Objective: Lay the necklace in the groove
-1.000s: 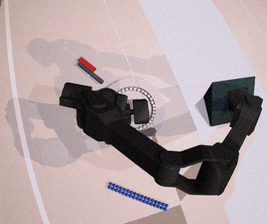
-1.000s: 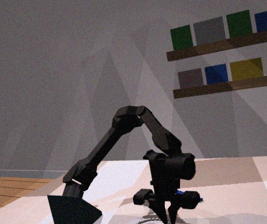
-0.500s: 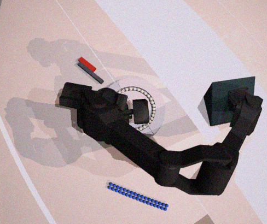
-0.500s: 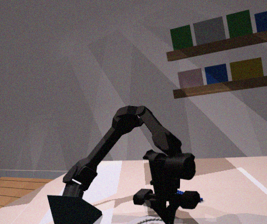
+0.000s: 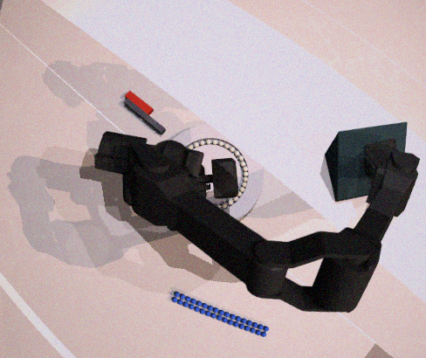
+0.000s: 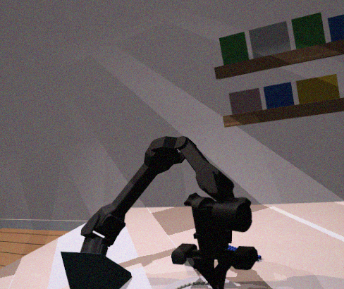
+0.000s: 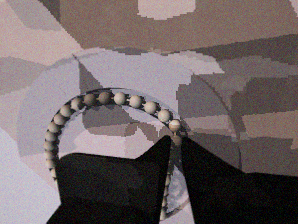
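Right now the round bead board is 50 mm behind my gripper tip, 30 mm to the right of it and 10 mm below it. The rest, counted from my gripper tip: small beige cube: 160 mm to the left, 130 mm behind; then grey block: 190 mm to the right, 60 mm ahead, 10 mm below.
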